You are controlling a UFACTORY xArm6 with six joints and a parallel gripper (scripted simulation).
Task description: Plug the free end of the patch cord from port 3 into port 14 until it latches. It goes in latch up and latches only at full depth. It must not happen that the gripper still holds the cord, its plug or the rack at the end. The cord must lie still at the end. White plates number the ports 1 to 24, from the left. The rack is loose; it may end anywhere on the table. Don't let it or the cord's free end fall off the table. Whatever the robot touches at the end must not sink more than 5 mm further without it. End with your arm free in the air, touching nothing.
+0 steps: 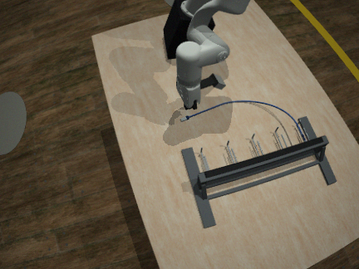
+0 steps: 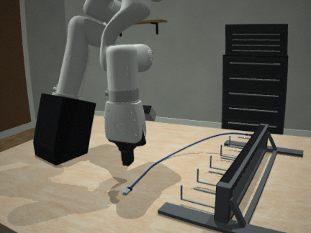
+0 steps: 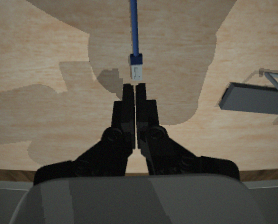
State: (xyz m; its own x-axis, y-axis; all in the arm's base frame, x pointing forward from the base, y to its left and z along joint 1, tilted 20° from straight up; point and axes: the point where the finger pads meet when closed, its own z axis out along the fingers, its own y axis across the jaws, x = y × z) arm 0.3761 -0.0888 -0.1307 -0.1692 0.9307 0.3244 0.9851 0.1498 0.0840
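My hand is 90 mm above the plug and 20 mm to the left of it.
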